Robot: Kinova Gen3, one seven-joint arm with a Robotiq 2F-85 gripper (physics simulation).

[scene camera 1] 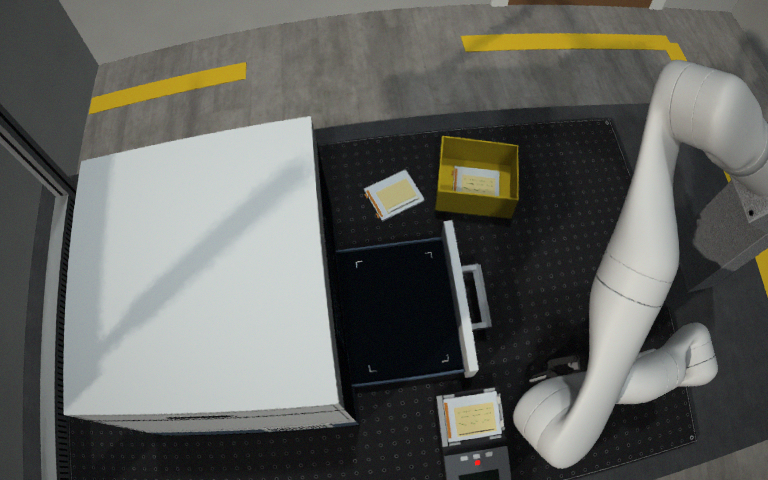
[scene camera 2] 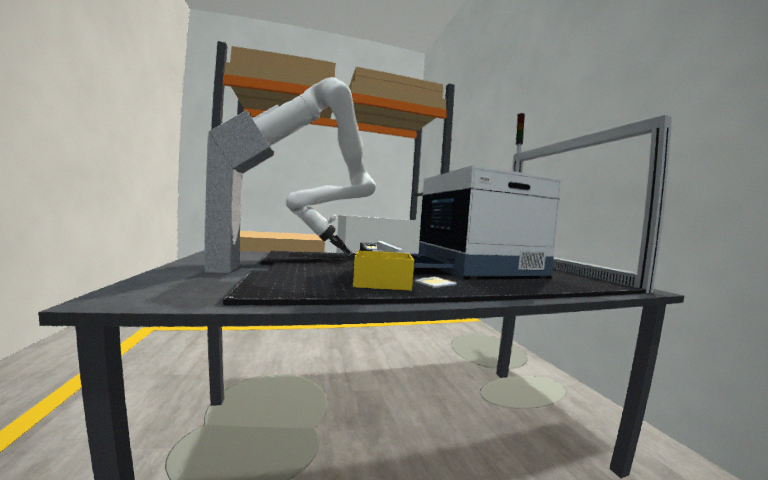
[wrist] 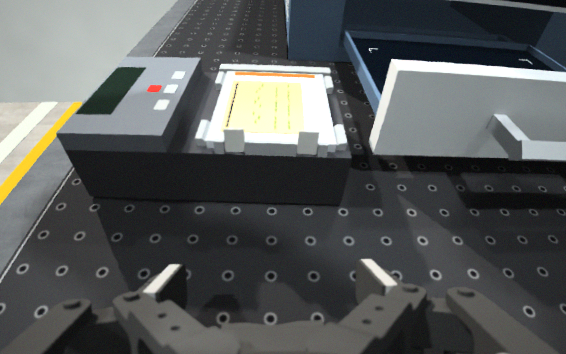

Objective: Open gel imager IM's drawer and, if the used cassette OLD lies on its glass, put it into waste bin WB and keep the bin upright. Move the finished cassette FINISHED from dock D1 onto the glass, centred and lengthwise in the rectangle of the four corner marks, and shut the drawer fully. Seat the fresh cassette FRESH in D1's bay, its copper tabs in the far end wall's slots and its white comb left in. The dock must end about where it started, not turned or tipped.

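Gel imager IM's (scene camera 1: 198, 271) (scene camera 2: 512, 217) drawer front (scene camera 1: 459, 300) (wrist: 450, 110) stands out from the body. The glass (scene camera 1: 402, 311) (wrist: 450, 57) is bare, with corner marks. The finished cassette FINISHED (scene camera 1: 474, 417) (wrist: 267, 107) lies in dock D1 (scene camera 1: 440, 424) (wrist: 225, 175), copper end toward the far end wall. Used cassette OLD (scene camera 1: 476, 180) lies in upright yellow bin WB (scene camera 1: 478, 204) (scene camera 2: 383, 270). Fresh cassette FRESH (scene camera 1: 394, 194) (scene camera 2: 434, 281) lies turned on the mat; its comb is unclear. My gripper (scene camera 1: 550, 370) (scene camera 2: 351, 253) (wrist: 271, 281) is open and empty, tilted low before the dock, partly hidden by the arm in scene camera 1.
The drawer handle (scene camera 1: 481, 297) (wrist: 520, 145) sticks out on the dock's right in the wrist view. The arm (scene camera 1: 634, 271) (scene camera 2: 351, 135) bends over the mat (scene camera 1: 543, 237) (scene camera 2: 294, 285). A metal frame (scene camera 2: 659, 203) stands beyond the imager.
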